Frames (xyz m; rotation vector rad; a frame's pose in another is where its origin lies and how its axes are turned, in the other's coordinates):
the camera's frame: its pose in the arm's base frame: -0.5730 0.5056 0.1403 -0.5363 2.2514 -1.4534
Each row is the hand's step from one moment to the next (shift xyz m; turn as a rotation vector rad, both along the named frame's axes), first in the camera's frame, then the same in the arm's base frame.
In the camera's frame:
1: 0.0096 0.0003 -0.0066 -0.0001 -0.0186 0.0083
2: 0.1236 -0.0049 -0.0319 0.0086 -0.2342 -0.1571
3: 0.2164 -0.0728 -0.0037 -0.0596 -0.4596 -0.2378
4: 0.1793 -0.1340 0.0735 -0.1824 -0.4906 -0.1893
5: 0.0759 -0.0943 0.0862 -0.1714 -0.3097 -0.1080
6: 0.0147 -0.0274 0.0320 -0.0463 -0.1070 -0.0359
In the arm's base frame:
1: -0.0116 0.0001 0.0010 0.0063 -0.0134 0.0140
2: -0.1206 -0.0420 0.0007 -0.0670 0.0254 0.2729
3: -0.1774 -0.1379 0.0407 -0.0298 0.0359 0.5188
4: -0.0993 -0.2009 0.0726 0.1025 0.0511 0.5447
5: -0.0093 -0.1415 0.0446 0.1182 0.0528 0.3467
6: 0.0072 -0.0426 0.0113 0.0307 0.0104 0.1176

